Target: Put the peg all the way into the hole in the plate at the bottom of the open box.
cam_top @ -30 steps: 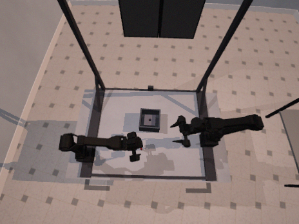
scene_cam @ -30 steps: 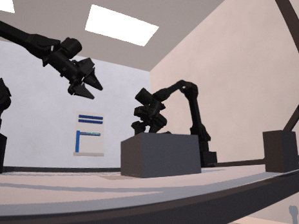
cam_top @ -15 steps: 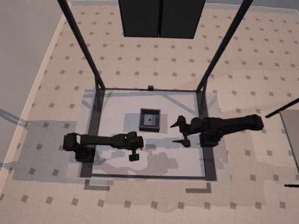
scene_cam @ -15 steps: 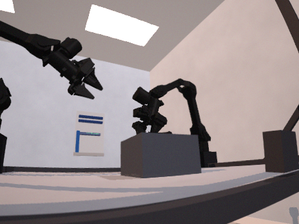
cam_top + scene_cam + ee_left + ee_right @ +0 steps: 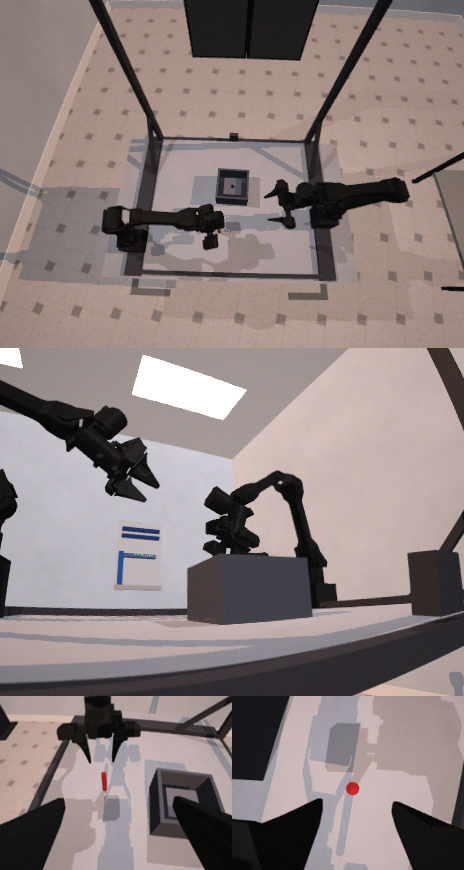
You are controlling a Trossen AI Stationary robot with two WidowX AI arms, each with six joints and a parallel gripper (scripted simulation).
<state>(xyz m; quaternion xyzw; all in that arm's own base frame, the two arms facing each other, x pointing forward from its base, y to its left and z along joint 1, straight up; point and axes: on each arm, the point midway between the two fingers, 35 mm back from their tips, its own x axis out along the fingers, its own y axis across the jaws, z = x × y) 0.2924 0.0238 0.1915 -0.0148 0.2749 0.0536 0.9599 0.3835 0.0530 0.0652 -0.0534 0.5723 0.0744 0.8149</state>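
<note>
Right now my right hand is 10 cm above the red peg and 2 cm to the right of it. Also, from my right hand: box: 22 cm behind, 12 cm to the left, 12 cm below; then grey plate: 22 cm behind, 12 cm to the left, 10 cm below.
</note>
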